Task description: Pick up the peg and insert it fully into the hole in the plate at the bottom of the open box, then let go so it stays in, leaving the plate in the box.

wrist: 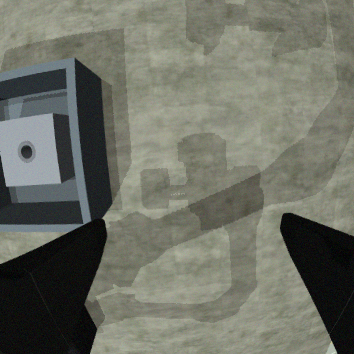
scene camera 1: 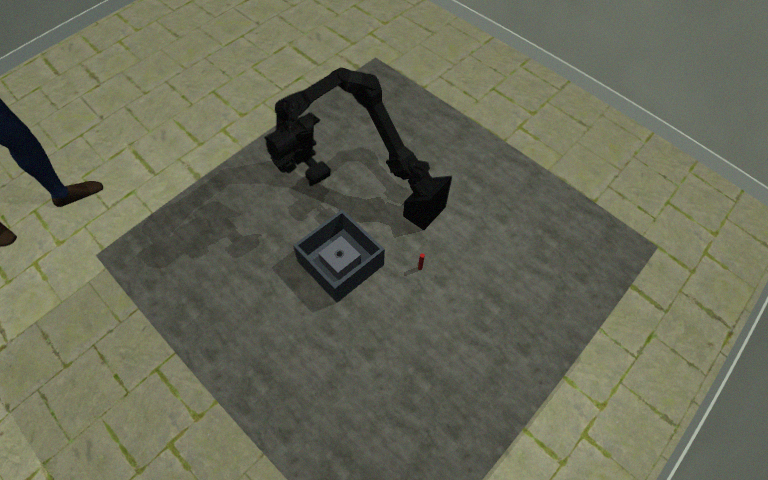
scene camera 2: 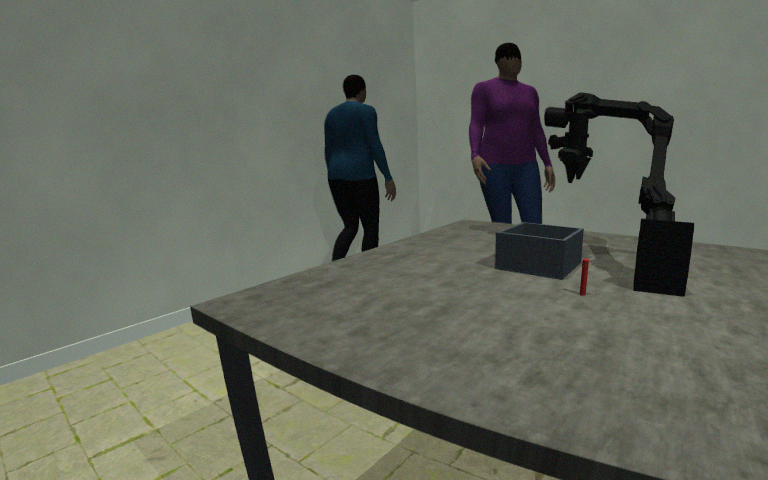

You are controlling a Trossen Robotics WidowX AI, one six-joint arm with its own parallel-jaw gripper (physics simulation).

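Where they show: gripper, between the fingertips: [wrist: 194,225] [scene camera 1: 301,175] [scene camera 2: 574,181]; arm's base, origin of its link: [scene camera 1: 426,190] [scene camera 2: 660,235].
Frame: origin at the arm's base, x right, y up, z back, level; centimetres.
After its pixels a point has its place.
The red peg [scene camera 1: 420,262] @(y -8.0, x -10.9, z -17.9 cm) [scene camera 2: 584,277] @(y -8.6, x -11.4, z -17.2 cm) stands upright on the table, beside the open box and in front of the arm's base. The dark blue-grey box [scene camera 1: 360,275] @(y -7.3, x 0.5, z -32.5 cm) [scene camera 2: 530,254] @(y -7.5, x 0.4, z -31.9 cm) [wrist: 93,145] @(y -7.3, x 19.1, z -28.9 cm) sits on the table. The light grey plate [scene camera 1: 339,254] @(y -8.9, x 10.5, z -30.1 cm) [wrist: 37,165] @(y -7.0, x 10.9, z -28.5 cm) lies inside it, with its round hole [scene camera 1: 339,253] @(y -8.3, x 10.5, z -30.1 cm) [wrist: 26,151] @(y -8.3, x 8.9, z -30.8 cm) facing up and empty. My gripper [scene camera 2: 574,180] @(y 9.4, x 28.5, z -23.8 cm) [wrist: 194,225] @(y 9.4, x 28.5, z -23.8 cm) is open and empty, pointing down high above the table, away from the peg and to one side of the box. The peg does not show in the wrist view.
The arm's black base block [scene camera 1: 428,202] @(y 2.9, x -3.9, z -5.2 cm) [scene camera 2: 663,258] @(y -4.5, x -4.3, z 0.6 cm) stands on the grey table [scene camera 1: 396,367] @(y -12.8, x -23.4, z -46.9 cm) [scene camera 2: 453,339] @(y -12.8, x -41.6, z -36.3 cm) near the peg. A person in purple [scene camera 2: 505,121] stands behind the table, and one in blue [scene camera 2: 352,141] stands farther left by the wall.
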